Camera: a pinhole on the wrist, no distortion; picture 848 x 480 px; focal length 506.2 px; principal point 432.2 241.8 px. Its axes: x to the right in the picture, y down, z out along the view. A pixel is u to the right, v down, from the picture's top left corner.
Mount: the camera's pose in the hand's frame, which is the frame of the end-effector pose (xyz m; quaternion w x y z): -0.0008 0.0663 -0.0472 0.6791 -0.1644 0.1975 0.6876
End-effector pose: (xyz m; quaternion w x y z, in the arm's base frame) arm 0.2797 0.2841 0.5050 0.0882 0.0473 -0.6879 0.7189
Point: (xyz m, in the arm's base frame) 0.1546 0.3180 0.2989
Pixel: outside the picture
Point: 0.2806 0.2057 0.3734
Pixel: 428.1 375.8
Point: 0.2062 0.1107 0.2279
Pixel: 590.5 242.8
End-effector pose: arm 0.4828 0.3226 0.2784 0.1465 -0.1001 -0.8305 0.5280
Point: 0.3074 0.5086 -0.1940
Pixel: outside the picture
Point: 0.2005 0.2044 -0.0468
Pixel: 386.7 44.2
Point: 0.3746 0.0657 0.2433
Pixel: outside the picture
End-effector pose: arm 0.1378 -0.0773 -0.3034 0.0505 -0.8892 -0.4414 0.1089
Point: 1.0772 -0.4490 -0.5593
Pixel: outside the picture
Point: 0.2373 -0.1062 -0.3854
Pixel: 367.6 48.1
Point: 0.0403 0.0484 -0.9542
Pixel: 44.5 146.6
